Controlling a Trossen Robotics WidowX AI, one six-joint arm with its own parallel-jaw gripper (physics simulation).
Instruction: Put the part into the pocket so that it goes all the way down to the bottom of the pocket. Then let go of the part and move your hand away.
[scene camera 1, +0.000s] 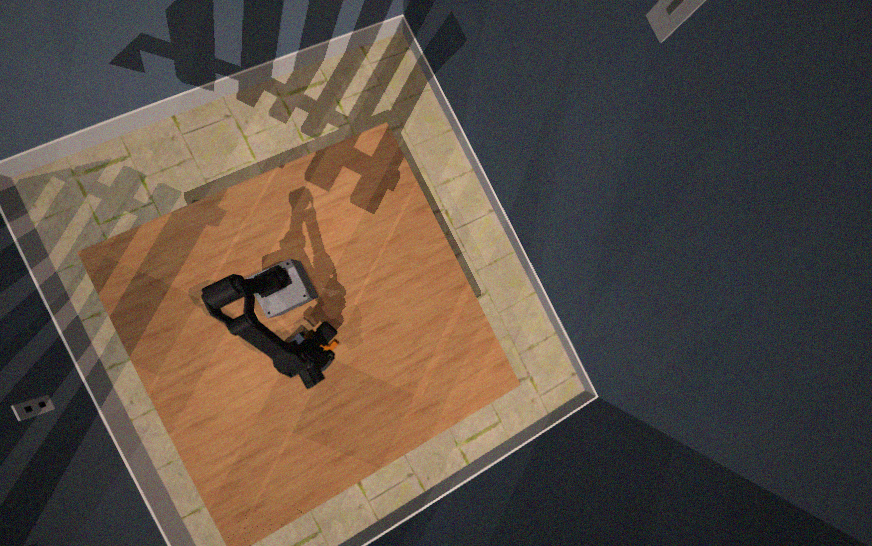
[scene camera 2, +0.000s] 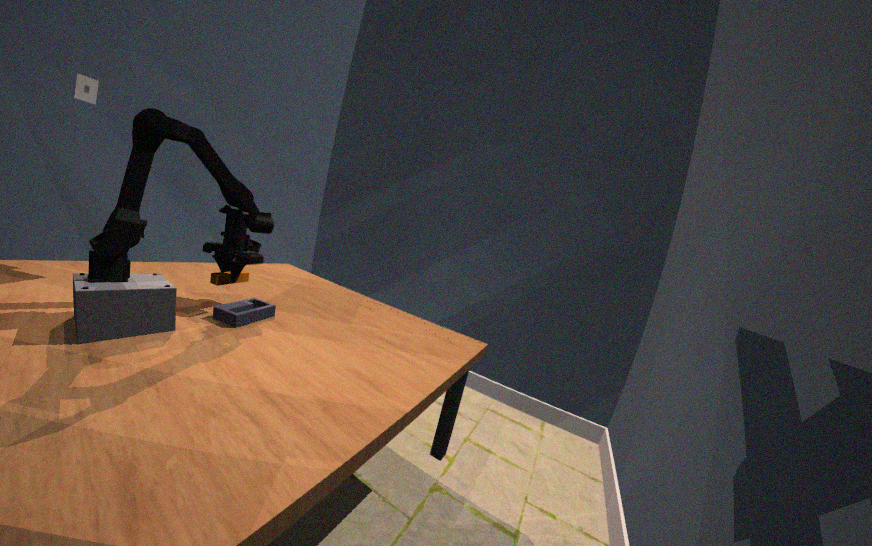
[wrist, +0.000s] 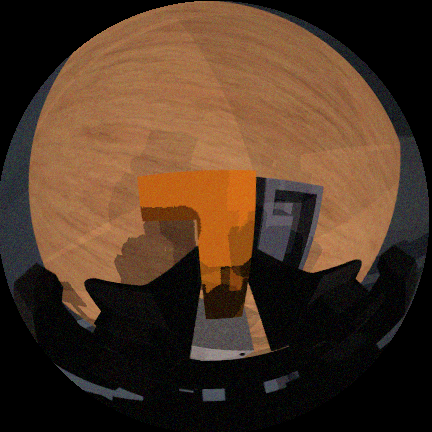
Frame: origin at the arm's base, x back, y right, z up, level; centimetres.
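Seen in the pictures: gripper, between the fingertips: (scene camera 1: 319, 341) (scene camera 2: 230, 280) (wrist: 221, 249); arm's base, origin of its link: (scene camera 1: 280, 279) (scene camera 2: 107, 279).
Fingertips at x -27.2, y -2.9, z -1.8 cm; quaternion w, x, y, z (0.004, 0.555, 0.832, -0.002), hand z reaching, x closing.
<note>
Pixels of each thing's top centre, then the offset from my fingertips to it. Level surfaces: height alone.
- orange L-shaped part, centre of its top: (wrist: 199, 271) (scene camera 2: 227, 271) (scene camera 1: 320, 340) dx +0.4, dy -1.4, dz +2.6 cm
- dark blue-grey pocket block, centre of its top: (wrist: 289, 237) (scene camera 2: 246, 305) (scene camera 1: 302, 353) dx -1.7, dy +9.3, dz -5.0 cm
- wooden table, height of its surface: dz -8.7 cm
The orange L-shaped part (scene camera 1: 330, 345) (scene camera 2: 220, 278) (wrist: 200, 192) is held by my gripper (scene camera 2: 234, 277) (wrist: 221, 249), which is shut on its stem. The part hangs above the table. The dark blue-grey pocket block (scene camera 1: 299, 336) (scene camera 2: 247, 315) (wrist: 295, 187) rests on the table with its opening facing up. In the wrist view the block is right of the part, and the part and the right finger hide its left edge and lower end. In scene camera 2 the part is higher than the block and apart from it. In scene camera 1 the arm hides much of the block.
The grey base box (scene camera 1: 283, 299) (scene camera 2: 125, 313) (wrist: 222, 332) carries the black arm (scene camera 1: 260, 337) (scene camera 2: 215, 163) and stands near the pocket block. All stand on the wooden table (scene camera 1: 398, 308) (scene camera 2: 321, 385) (wrist: 150, 75). Shadows of the arm and other shapes cross the table.
</note>
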